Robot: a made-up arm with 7 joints.
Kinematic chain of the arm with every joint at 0, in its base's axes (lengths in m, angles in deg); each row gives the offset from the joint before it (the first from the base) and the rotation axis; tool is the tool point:
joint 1: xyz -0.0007 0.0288 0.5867 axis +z
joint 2: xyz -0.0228 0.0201 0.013 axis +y
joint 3: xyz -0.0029 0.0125 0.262 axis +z
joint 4: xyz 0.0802 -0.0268 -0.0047 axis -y
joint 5: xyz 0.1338 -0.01 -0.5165 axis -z
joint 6: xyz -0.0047 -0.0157 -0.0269 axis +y
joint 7: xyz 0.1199 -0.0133 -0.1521 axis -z
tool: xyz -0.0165 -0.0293 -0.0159
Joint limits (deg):
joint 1: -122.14..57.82
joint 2: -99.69..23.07
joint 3: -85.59..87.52
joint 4: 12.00..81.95
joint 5: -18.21..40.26
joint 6: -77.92..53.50
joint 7: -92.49..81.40
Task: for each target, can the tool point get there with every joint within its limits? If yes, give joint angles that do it. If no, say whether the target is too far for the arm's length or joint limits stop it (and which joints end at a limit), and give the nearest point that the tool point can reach.
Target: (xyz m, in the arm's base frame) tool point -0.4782 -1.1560 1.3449
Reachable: no: too far | nearest point -0.2982 -0.7095 1.0755 | short by 0.552 m
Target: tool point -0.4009 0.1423 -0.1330
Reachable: no: joint limits stop it (at a limit: joint 1, joint 2, joint 5, joint 7) | nearest point -0.3304 0.0952 0.0822 | short by 0.231 m
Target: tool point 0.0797 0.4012 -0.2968
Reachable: no: joint limits stop it (at a limit: joint 1, joint 2, joint 5, joint 7) | nearest point 0.0683 0.3343 0.0340 | short by 0.338 m
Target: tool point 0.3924 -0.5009 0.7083
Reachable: yes | joints -56.79 -31.06 9.26 38.23 21.24 32.15 -26.54
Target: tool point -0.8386 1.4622 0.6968
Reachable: no: too far | nearest point -0.4929 0.8709 0.6555 | short by 0.686 m
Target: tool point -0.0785 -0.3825 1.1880
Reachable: yes | joints -59.65 -50.40 -14.49 51.51 17.59 -46.22 39.63
